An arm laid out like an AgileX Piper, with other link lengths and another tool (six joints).
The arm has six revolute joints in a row. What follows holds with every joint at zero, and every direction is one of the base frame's. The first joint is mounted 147.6 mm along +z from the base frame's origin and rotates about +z. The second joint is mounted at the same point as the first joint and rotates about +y. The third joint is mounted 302.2 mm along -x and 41.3 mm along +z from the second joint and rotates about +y. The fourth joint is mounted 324.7 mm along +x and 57.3 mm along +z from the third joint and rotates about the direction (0.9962, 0, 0.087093). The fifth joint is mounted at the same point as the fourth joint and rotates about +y. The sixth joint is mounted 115.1 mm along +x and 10.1 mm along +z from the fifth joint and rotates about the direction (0.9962, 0, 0.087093). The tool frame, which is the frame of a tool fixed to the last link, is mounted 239.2 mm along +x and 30.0 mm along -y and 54.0 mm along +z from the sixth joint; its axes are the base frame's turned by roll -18.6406, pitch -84.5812 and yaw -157.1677 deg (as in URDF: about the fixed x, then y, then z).
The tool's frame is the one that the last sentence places.
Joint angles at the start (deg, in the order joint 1, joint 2, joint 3, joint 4, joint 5, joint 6):
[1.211 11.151 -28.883 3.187 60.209 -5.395]
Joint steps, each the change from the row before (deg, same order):
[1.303 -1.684 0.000 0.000 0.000 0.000]
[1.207 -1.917 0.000 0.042 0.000 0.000]
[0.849 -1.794 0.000 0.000 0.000 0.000]
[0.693 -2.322 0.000 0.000 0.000 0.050]
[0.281 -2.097 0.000 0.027 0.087 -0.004]
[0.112 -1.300 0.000 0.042 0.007 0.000]
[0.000 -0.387 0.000 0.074 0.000 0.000]
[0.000 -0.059 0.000 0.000 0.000 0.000]
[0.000 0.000 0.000 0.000 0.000 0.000]
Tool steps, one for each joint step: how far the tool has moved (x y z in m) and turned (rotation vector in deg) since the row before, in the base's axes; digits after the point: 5 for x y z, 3 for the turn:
[-0.00194 0.00697 0.00908 0.055 -1.683 1.303]
[-0.00268 0.00654 0.01026 0.142 -1.912 1.225]
[-0.00285 0.00431 0.00952 0.130 -1.789 0.849]
[-0.00410 0.00327 0.01217 0.241 -2.307 0.667]
[-0.00424 0.00122 0.01036 0.206 -2.000 0.301]
[-0.00270 0.00053 0.00661 0.161 -1.283 0.135]
[-0.00084 0.00030 0.00196 0.099 -0.379 0.041]
[-0.00012 -0.00001 0.00030 0.006 -0.059 0.000]
[0.00000 0.00000 0.00000 0.000 0.000 0.000]

